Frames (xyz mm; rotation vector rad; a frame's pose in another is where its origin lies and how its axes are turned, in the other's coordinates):
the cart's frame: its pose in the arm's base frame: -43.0 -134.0 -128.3 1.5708 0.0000 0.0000
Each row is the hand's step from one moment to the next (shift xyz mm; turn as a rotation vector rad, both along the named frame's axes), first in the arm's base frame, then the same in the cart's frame.
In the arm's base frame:
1: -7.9 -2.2 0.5 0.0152 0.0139 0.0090
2: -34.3 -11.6 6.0 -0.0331 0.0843 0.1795
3: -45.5 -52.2 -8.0 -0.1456 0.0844 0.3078
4: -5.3 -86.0 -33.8 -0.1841 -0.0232 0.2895
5: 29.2 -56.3 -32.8 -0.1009 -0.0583 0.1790
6: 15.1 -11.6 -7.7 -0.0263 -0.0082 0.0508
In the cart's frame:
1: -7.9 0.5 2.2 0.0152 0.0090 -0.0139
2: -34.3 6.0 11.6 -0.0331 0.1795 -0.0843
3: -45.5 -8.0 52.2 -0.1456 0.3078 -0.0844
4: -5.3 -33.8 86.0 -0.1841 0.2895 0.0232
5: 29.2 -32.8 56.3 -0.1009 0.1790 0.0583
6: 15.1 -7.7 11.6 -0.0263 0.0508 0.0082

